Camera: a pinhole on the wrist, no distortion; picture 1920 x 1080 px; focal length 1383.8 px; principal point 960.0 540.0 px. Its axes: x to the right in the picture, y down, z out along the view. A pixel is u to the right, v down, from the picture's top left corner.
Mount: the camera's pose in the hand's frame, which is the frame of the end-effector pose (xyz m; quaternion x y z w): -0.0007 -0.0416 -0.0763 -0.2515 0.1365 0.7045 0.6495
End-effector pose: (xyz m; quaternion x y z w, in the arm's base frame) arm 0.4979 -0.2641 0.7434 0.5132 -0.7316 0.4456 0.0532
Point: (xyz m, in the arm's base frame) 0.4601 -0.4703 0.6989
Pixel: outside the picture
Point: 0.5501 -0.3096 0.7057
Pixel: 321.1 431.4
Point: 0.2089 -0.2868 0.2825
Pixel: 1839.4 523.0
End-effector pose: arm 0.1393 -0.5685 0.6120 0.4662 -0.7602 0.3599 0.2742
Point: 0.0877 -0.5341 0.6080
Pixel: 1741.7 245.6
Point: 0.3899 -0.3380 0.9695
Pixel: behind the camera
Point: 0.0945 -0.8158 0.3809
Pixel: 402.4 409.3
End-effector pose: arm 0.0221 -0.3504 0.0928 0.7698 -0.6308 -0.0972 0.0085
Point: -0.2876 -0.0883 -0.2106
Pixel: 902.1 976.7
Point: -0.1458 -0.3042 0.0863
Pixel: 1656.1 769.1
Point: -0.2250 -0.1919 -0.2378
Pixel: 782.7 714.7
